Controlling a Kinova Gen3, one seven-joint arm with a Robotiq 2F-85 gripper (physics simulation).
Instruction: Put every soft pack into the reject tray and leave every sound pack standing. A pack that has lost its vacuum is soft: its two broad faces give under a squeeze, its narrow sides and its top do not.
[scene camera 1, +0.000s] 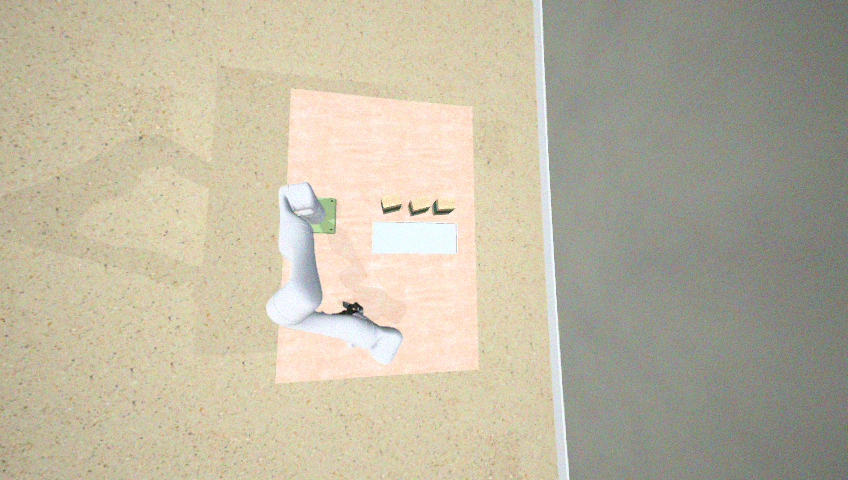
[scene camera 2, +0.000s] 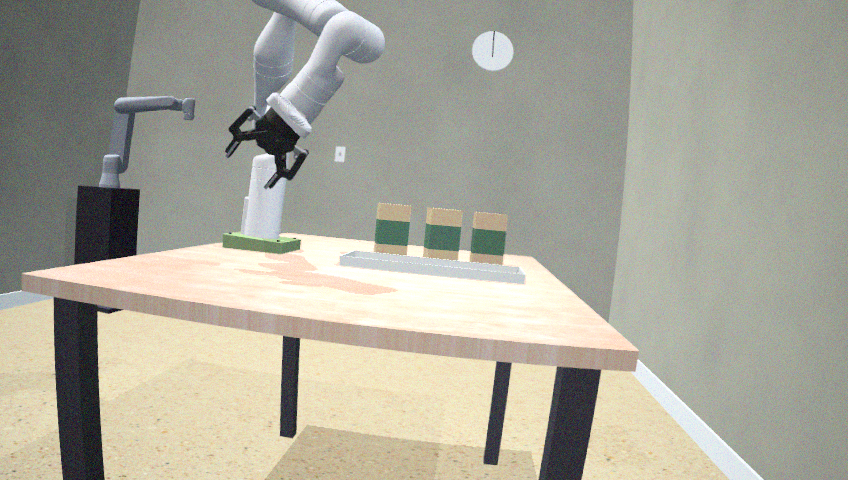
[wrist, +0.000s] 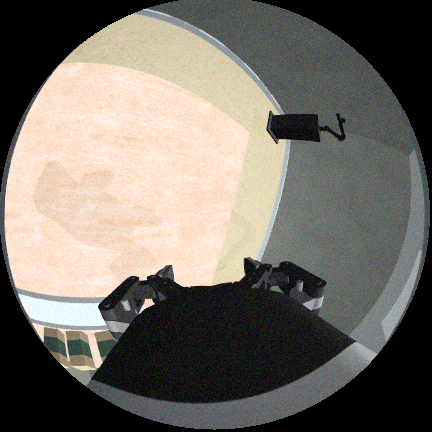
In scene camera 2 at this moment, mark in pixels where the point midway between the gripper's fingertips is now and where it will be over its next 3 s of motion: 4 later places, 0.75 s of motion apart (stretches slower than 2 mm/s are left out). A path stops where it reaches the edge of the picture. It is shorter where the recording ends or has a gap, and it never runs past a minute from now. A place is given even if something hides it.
My gripper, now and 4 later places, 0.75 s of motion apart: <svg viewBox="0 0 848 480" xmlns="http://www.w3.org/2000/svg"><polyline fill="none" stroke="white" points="247,171 333,143 389,128 391,130 390,130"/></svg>
